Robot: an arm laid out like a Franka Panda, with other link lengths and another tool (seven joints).
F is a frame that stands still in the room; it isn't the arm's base.
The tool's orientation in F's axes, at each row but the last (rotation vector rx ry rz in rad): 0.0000, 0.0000, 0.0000; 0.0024, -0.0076, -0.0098; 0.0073, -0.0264, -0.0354; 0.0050, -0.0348, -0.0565; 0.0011, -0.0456, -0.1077; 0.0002, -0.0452, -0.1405; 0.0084, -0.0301, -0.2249; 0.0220, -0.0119, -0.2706; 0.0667, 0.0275, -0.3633; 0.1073, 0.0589, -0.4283; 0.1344, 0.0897, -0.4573; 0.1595, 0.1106, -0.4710; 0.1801, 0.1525, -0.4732
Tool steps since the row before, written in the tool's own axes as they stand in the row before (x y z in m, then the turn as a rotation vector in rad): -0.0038, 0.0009, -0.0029, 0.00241, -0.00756, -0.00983; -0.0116, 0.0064, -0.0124, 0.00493, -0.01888, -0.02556; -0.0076, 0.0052, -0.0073, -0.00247, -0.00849, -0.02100; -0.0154, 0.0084, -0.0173, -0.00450, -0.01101, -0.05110; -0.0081, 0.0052, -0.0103, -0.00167, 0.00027, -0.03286; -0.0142, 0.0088, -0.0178, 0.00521, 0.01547, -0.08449; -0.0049, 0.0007, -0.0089, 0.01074, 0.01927, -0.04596; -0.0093, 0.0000, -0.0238, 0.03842, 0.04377, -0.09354; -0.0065, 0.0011, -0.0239, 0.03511, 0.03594, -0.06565; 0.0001, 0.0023, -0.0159, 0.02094, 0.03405, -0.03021; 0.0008, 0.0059, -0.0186, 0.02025, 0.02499, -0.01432; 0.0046, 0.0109, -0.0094, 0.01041, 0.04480, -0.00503; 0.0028, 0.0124, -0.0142, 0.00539, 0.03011, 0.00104
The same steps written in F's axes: -0.0038, 0.0009, -0.0029, 0.00241, -0.00756, -0.00983; -0.0114, 0.0065, -0.0125, 0.00494, -0.01887, -0.02557; -0.0072, 0.0055, -0.0075, -0.00221, -0.00825, -0.02112; -0.0143, 0.0093, -0.0178, -0.00333, -0.01053, -0.05129; -0.0070, 0.0060, -0.0106, -0.00013, 0.00040, -0.03290; -0.0120, 0.0106, -0.0184, 0.01113, 0.01434, -0.08412; -0.0043, 0.0018, -0.0090, 0.01617, 0.01662, -0.04540; -0.0086, 0.0030, -0.0239, 0.05009, 0.03378, -0.09215; -0.0060, 0.0050, -0.0235, 0.04462, 0.02569, -0.06468; 0.0005, 0.0039, -0.0156, 0.03219, 0.02569, -0.02854; 0.0023, 0.0077, -0.0178, 0.02842, 0.01556, -0.01377; 0.0084, 0.0092, -0.0085, 0.02946, 0.03567, -0.00072; 0.0068, 0.0126, -0.0126, 0.01884, 0.02376, 0.00412
